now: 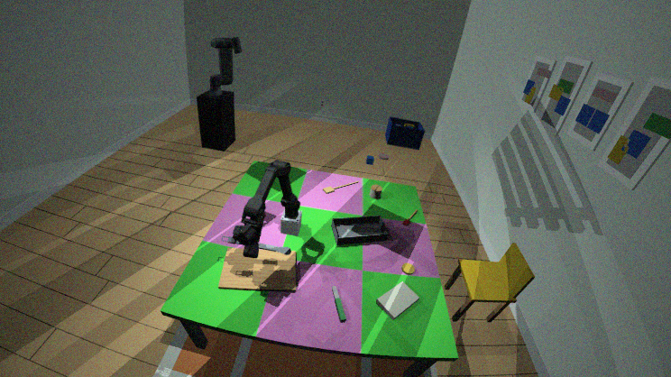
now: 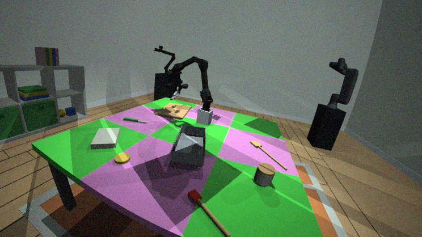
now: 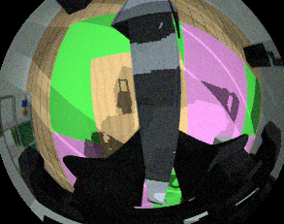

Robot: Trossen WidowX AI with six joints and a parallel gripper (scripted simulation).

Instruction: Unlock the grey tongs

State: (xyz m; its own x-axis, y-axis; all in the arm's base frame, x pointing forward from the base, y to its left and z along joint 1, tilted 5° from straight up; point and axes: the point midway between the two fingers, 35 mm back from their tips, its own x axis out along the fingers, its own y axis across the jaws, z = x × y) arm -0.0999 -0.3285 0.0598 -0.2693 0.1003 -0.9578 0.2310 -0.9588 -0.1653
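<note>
My gripper tip is 14 cm above the wooden board and 3 cm short of it. The rest, counted from my gripper tip: lidded canister: 79 cm to the left, 60 cm ahead, 12 cm below; then dark roasting tin: 50 cm ahead, 39 cm to the left, 12 cm below; then yellow disc: 79 cm ahead, 17 cm to the left, 14 cm below.
</note>
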